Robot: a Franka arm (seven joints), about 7 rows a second.
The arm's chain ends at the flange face. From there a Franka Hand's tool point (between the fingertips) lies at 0.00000 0.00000 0.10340 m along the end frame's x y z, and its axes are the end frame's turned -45 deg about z.
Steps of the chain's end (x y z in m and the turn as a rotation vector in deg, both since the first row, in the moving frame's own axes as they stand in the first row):
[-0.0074 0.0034 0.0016 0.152 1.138 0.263]
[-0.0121 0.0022 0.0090 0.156 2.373 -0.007]
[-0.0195 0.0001 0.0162 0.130 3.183 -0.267]
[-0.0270 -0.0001 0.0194 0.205 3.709 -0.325]
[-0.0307 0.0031 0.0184 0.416 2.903 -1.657]
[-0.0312 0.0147 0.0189 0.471 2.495 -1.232]
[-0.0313 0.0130 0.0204 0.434 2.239 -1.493]
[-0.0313 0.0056 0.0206 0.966 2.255 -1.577]
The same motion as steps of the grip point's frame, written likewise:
[-0.0060 -0.0016 0.0016 -0.697 0.912 0.263]
[-0.0069 -0.0042 0.0089 -1.568 1.788 -0.007]
[-0.0096 -0.0098 0.0160 -2.159 2.343 -0.267]
[-0.0140 -0.0147 0.0192 -2.478 2.768 -0.325]
[-0.0196 -0.0164 0.0183 -1.759 2.347 -1.657]
[-0.0286 -0.0091 0.0188 -1.431 2.097 -1.232]
[-0.0279 -0.0107 0.0203 -1.276 1.890 -1.493]
[-0.0220 -0.0166 0.0205 -0.911 2.278 -1.577]

